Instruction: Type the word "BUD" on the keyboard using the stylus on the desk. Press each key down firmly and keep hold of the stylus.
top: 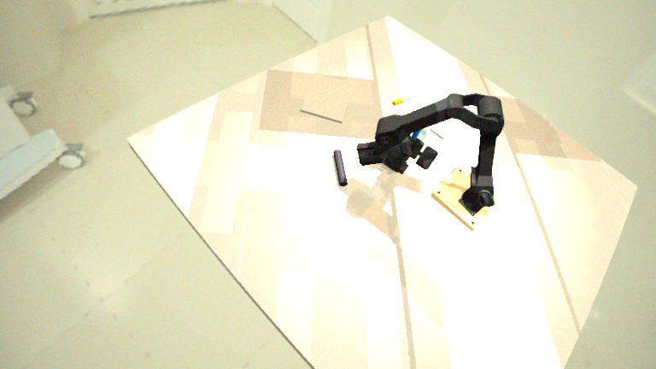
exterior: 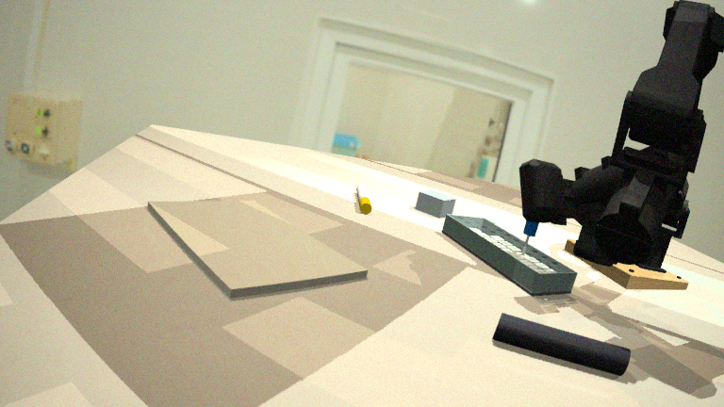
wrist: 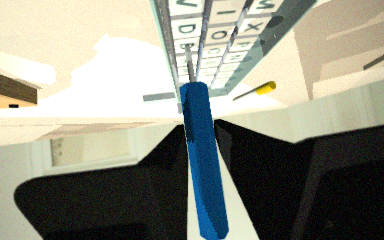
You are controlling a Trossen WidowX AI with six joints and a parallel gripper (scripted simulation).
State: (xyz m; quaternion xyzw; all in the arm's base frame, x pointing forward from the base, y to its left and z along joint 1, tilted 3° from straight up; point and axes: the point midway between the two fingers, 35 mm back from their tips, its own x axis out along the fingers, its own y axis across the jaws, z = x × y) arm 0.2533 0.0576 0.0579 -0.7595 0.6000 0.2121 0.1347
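My gripper tip is 50 mm above the grey-green keyboard, 20 mm short of it and 10 mm to the left of it. From my gripper tip the other things lie so: blue stylus: 10 mm below; then small grey block: 210 mm to the right, 70 mm ahead, 60 mm below; then dark cylinder: 230 mm to the left, 70 mm ahead, 60 mm below.
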